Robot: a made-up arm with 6 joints.
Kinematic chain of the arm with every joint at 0, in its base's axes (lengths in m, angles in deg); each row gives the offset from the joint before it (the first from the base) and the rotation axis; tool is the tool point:
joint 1: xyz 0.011 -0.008 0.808 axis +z
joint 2: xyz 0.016 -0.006 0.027 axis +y
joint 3: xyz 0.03 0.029 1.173 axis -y
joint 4: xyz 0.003 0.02 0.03 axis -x
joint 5: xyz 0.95 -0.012 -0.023 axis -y
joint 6: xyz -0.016 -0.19 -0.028 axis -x
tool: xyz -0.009 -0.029 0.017
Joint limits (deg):
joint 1: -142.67..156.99
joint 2: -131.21..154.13
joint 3: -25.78..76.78
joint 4: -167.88..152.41
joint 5: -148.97..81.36
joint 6: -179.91..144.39
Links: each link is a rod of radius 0.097 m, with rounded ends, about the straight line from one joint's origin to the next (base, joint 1, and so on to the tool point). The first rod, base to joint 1, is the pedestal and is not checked.
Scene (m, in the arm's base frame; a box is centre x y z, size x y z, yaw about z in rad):
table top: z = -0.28
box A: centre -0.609 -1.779 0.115 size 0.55 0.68 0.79 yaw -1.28
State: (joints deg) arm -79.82 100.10 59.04 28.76 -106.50 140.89
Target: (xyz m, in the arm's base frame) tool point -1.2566 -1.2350 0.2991
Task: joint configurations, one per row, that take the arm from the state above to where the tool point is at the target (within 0.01 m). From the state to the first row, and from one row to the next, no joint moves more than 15 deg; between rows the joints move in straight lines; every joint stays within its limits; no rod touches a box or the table.
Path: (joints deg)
1: -86.86 86.24 55.78 21.86 -100.91 141.76
2: -93.91 72.39 52.52 14.95 -95.33 142.64
3: -100.95 58.53 49.26 8.05 -89.74 143.51
4: -107.99 44.67 46.00 1.14 -84.15 144.39
5: -113.12 53.75 52.86 11.29 -82.67 143.75
6: -118.25 62.82 59.71 21.44 -81.18 143.11
7: -123.38 71.90 66.56 31.59 -79.69 142.46
8: -126.34 74.21 51.65 27.66 -87.58 142.60
9: -129.29 76.53 36.74 23.74 -95.46 142.74
10: -132.25 78.84 21.84 19.81 -103.34 142.88

